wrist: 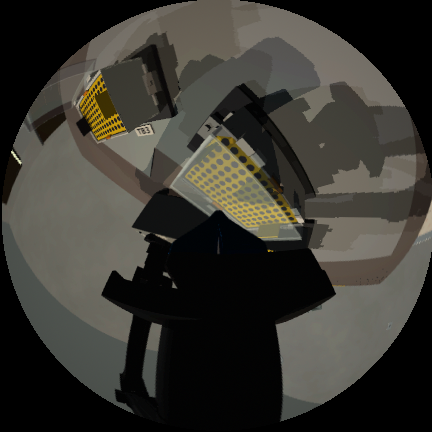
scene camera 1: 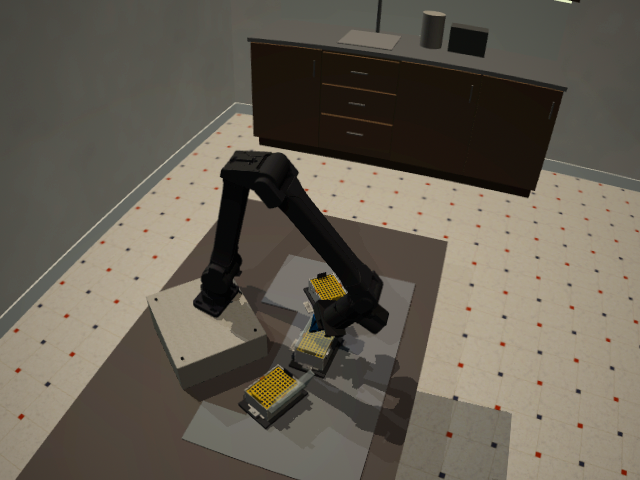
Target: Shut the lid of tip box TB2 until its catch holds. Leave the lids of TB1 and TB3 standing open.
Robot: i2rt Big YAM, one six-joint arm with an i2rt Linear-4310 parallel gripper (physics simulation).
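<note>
The middle tip box, TB2, has a yellow rack under its clear lid. The lid lies over the rack; whether it is fully down or its catch holds cannot be told. My gripper is shut and empty, its blue fingertips at the lid's edge; contact is unclear. TB3 stands at the back in the scene view, its rack uncovered; its label reads in the wrist view. The nearest box, presumably TB1, has its clear lid standing open at its right side.
The arm's pale base block stands left of the boxes. The arm reaches over TB3 and hides part of it in the scene view. Grey mats lie under the boxes. A dark cabinet stands against the back wall.
</note>
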